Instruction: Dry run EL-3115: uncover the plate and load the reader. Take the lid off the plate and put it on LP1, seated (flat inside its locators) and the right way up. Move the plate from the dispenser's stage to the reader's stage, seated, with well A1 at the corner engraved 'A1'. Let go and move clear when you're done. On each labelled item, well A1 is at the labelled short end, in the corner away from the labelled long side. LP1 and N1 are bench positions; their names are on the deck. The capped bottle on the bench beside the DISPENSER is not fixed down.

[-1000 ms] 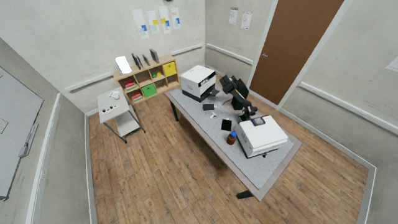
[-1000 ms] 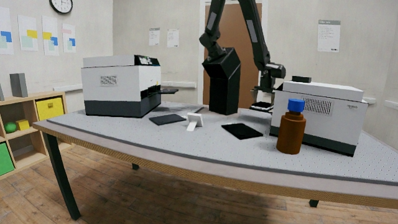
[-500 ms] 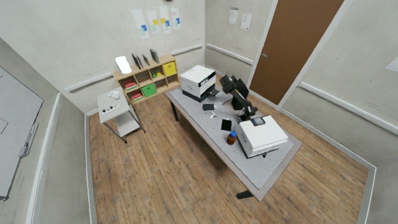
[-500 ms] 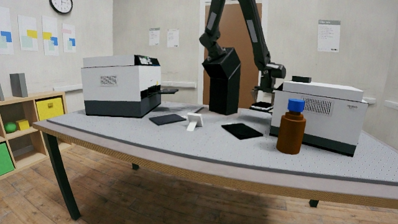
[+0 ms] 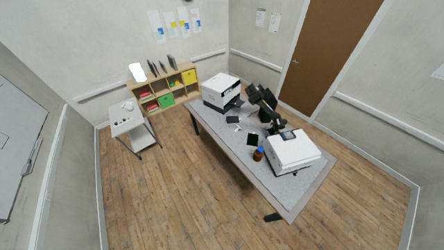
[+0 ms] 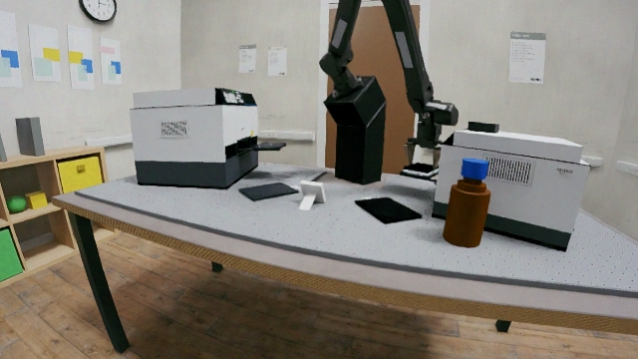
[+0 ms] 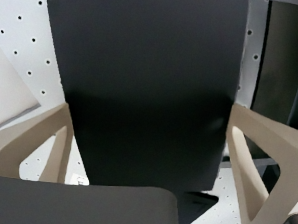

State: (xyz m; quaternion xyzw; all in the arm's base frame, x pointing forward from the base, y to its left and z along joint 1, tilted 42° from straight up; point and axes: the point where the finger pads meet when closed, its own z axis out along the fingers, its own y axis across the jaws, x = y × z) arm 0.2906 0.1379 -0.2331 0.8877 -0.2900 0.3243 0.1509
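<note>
The white well plate lies 10 mm below my hand.
</note>
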